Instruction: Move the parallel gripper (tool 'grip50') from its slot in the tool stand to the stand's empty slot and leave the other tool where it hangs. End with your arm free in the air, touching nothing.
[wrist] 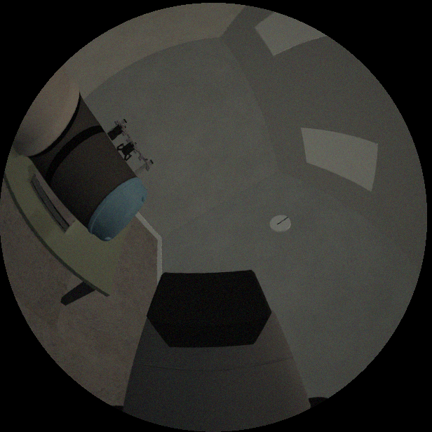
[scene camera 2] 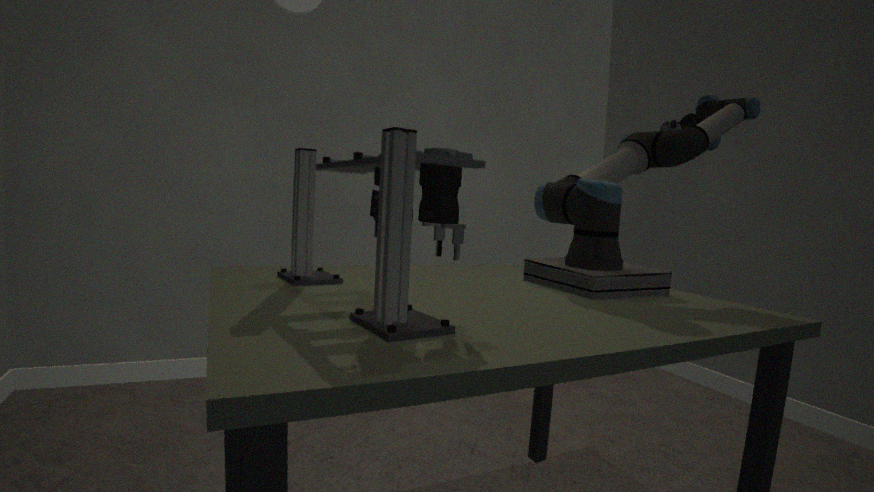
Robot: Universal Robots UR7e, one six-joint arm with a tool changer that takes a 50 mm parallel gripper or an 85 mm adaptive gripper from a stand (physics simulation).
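Where they show: hand, tool point: [scene camera 2: 664, 129]; arm's base, link origin: [scene camera 2: 593, 266].
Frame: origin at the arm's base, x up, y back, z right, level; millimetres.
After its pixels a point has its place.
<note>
The tool stand [scene camera 2: 303, 213] {x 102, y -729, z 203 mm} has two posts and a raised crossbar. The parallel gripper [scene camera 2: 440, 192] [wrist: 116, 132] hangs at the stand's near end, its two fingers down and apart. The other tool [scene camera 2: 375, 202] {x 137, y -596, z 69 mm} [wrist: 128, 150] is black and hangs in the middle, mostly hidden behind the near post in the scene view. No tool shows in the stretch of crossbar toward the far post. The arm [scene camera 2: 678, 145] {x 364, y 338, z 21 mm} is raised at the right, well away from the stand. No gripper shows on the arm's end; a black block [wrist: 209, 307] fills the wrist view's lower middle.
The arm's base stands on a low plinth [scene camera 2: 629, 284] {x -28, y 4, z -125 mm} on the green table [scene camera 2: 489, 330] {x -62, y -509, z -288 mm} [wrist: 85, 255]. The stand's posts have bolted foot plates on the table. In the wrist view, an arm joint with a blue cap [wrist: 118, 209] is at the left. Walls surround the table.
</note>
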